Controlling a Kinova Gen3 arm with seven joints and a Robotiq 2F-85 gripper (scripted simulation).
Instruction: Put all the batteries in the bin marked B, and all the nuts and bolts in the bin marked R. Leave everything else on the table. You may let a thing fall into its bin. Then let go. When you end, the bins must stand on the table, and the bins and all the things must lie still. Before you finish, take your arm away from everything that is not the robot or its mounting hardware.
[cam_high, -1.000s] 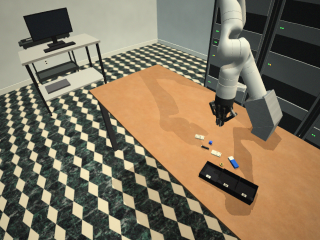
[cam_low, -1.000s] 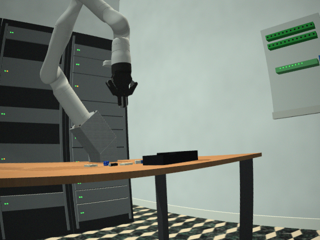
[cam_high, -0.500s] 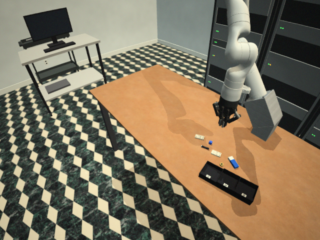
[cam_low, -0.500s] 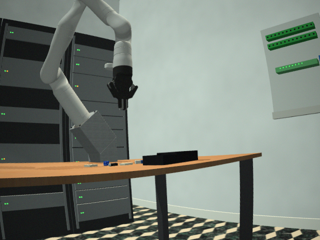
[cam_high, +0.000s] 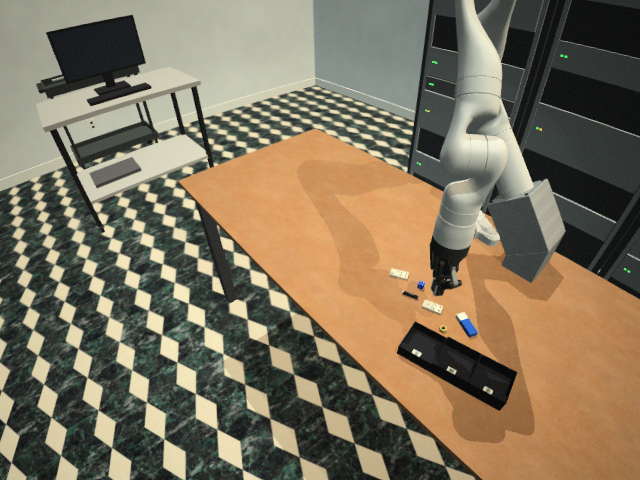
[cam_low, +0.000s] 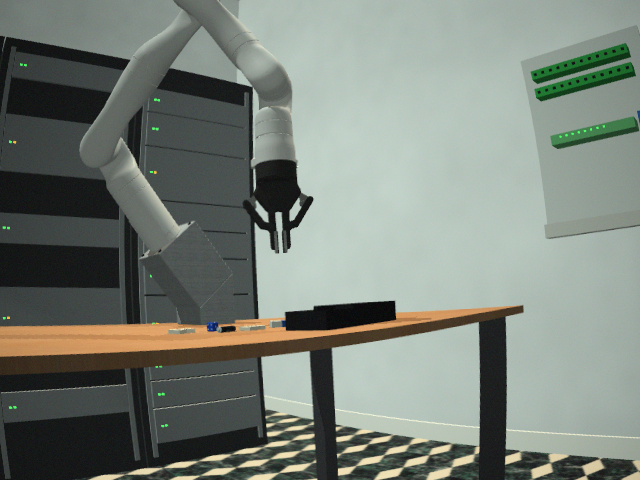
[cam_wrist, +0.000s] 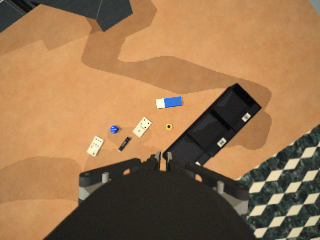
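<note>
Now: the bin 140 mm below my hand, 110 mm to the left of it and 50 mm ahead of it. Also, from my hand: yellow nut: 150 mm below, 40 mm to the left, 20 mm behind; then blue-and-white eraser: 150 mm below, 80 mm behind, 70 mm to the left; then black battery: 150 mm below, 90 mm to the right, 60 mm behind.
</note>
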